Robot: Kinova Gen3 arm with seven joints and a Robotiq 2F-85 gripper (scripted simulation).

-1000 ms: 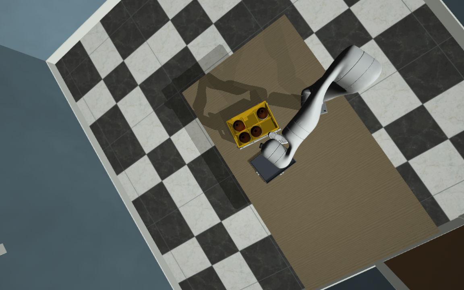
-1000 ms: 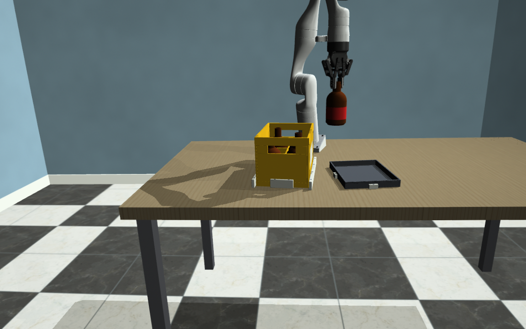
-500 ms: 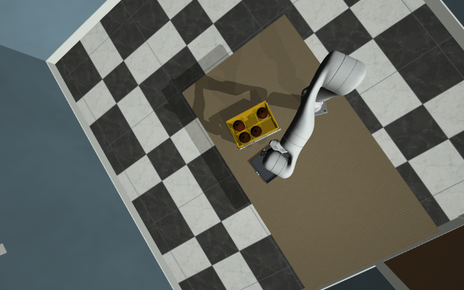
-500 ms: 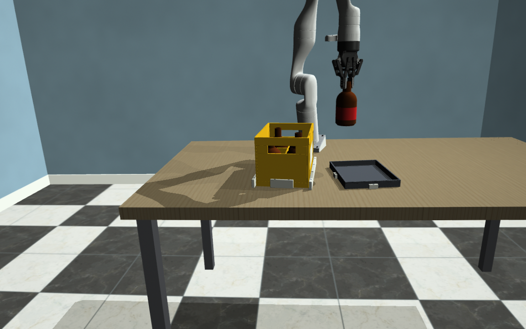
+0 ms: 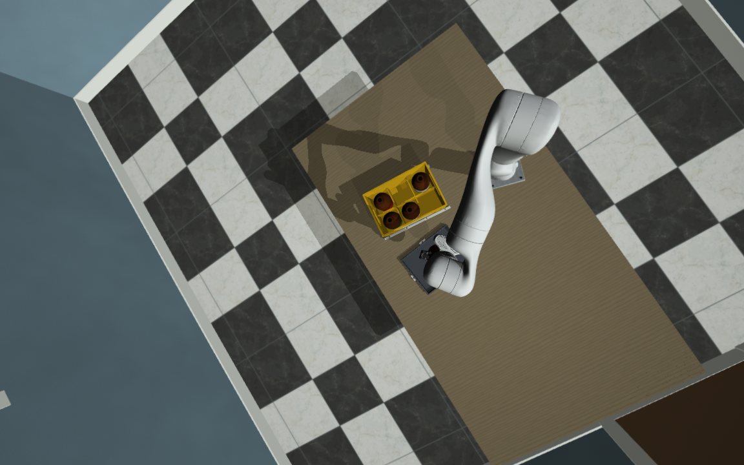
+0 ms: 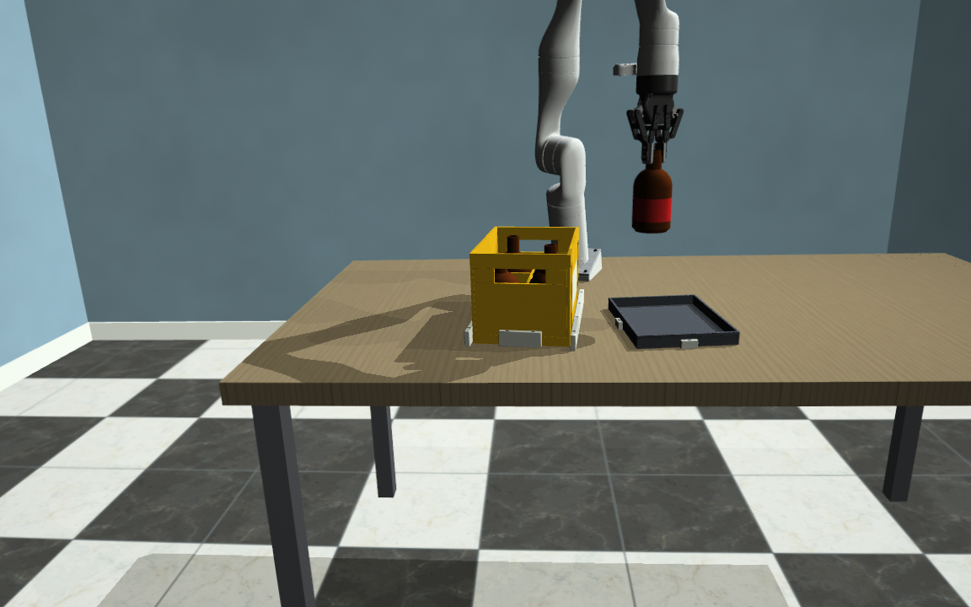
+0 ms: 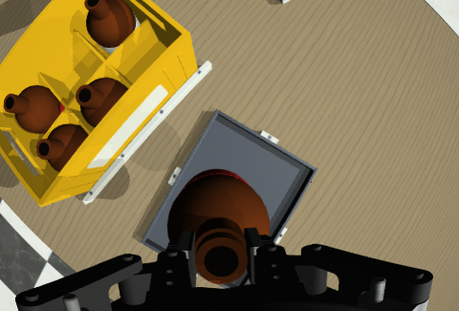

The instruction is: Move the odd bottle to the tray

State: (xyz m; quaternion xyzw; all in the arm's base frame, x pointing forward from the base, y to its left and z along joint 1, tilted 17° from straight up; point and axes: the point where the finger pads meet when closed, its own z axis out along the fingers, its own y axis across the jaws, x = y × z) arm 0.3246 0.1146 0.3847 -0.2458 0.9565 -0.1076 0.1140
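My gripper is now 70 mm above the brown bottle. Also, from my hand: yellow crate: 250 mm below, 240 mm to the right, 50 mm behind; then dark tray: 330 mm below, 30 mm to the left, 30 mm ahead.
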